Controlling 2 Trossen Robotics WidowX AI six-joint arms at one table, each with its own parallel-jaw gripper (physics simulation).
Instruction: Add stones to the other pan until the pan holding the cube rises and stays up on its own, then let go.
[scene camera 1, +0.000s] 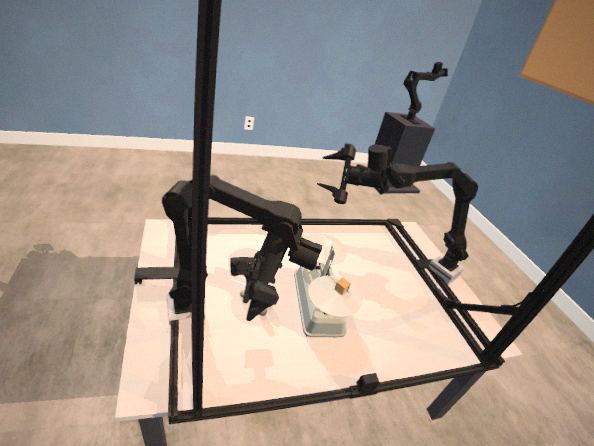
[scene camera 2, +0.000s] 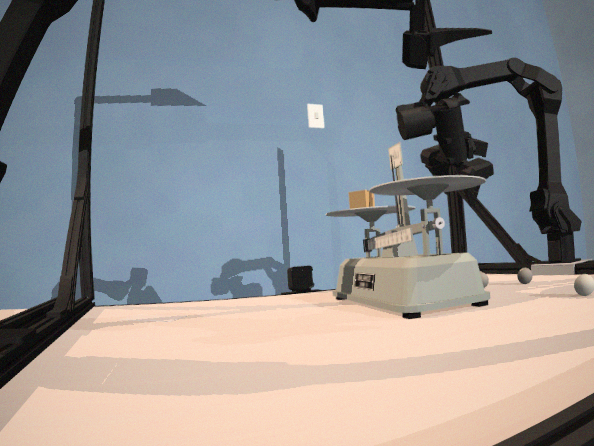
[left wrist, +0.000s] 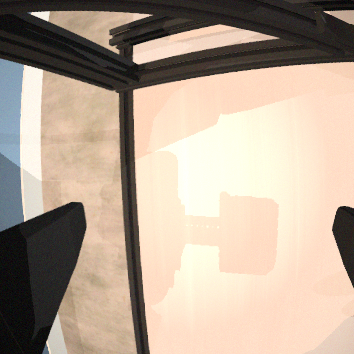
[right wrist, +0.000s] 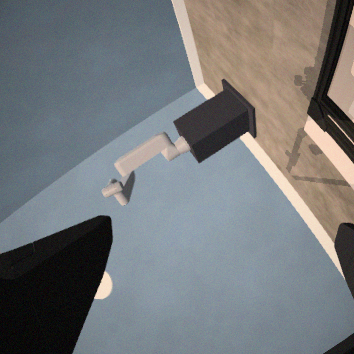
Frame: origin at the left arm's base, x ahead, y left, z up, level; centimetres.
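Seen in the pictures: left gripper, fingertip midpoint: (scene camera 1: 246, 311) (scene camera 2: 459, 199) (left wrist: 215, 218); right gripper, fingertip midpoint: (scene camera 1: 319, 170) (right wrist: 230, 233); left arm's base at its link origin: (scene camera 1: 185, 304) (scene camera 2: 561, 262); right arm's base at its link origin: (scene camera 1: 448, 264).
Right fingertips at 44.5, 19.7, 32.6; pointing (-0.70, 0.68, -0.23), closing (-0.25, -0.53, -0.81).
Observation:
Pixels of each thing's top centre, then the offset from my right fingertips to it, as dx, dy, dz. "*": a spot on its surface instead.
- orange cube at its top centre: (scene camera 2: 361, 191) (scene camera 1: 343, 282) -2.9, -33.2, -17.4
- stone at its top centre: (scene camera 2: 480, 272) -19.9, -23.2, -32.0
- small black block at a spot on its surface: (scene camera 2: 300, 278) * -2.2, -54.8, -31.7
An orange cube (scene camera 1: 342, 286) (scene camera 2: 358, 199) lies on one pan (scene camera 1: 325, 299) (scene camera 2: 341, 213) of a grey-green balance (scene camera 1: 325, 328) (scene camera 2: 435, 285). In scene camera 2 the other pan (scene camera 2: 450, 183) looks bare and higher; in scene camera 1 the left arm hides it. Grey stones (scene camera 2: 524, 275) (scene camera 2: 584, 284) lie on the table, and another stone (scene camera 2: 484, 280) shows partly behind the base. My left gripper (scene camera 1: 250, 303) (left wrist: 215, 218) is open and empty, pointing down beside the balance, above the table. My right gripper (scene camera 1: 321, 171) (right wrist: 230, 233) is open and empty, raised high behind the table and facing away from the balance.
A black frame (scene camera 1: 280, 406) (left wrist: 129, 200) borders the table, with a tall upright (scene camera 1: 202, 125) at the left in scene camera 1. A small black block (scene camera 1: 368, 382) (scene camera 2: 300, 278) sits on the frame. A dark pedestal (scene camera 1: 407, 137) (right wrist: 215, 122) with a small arm stands beyond the table.

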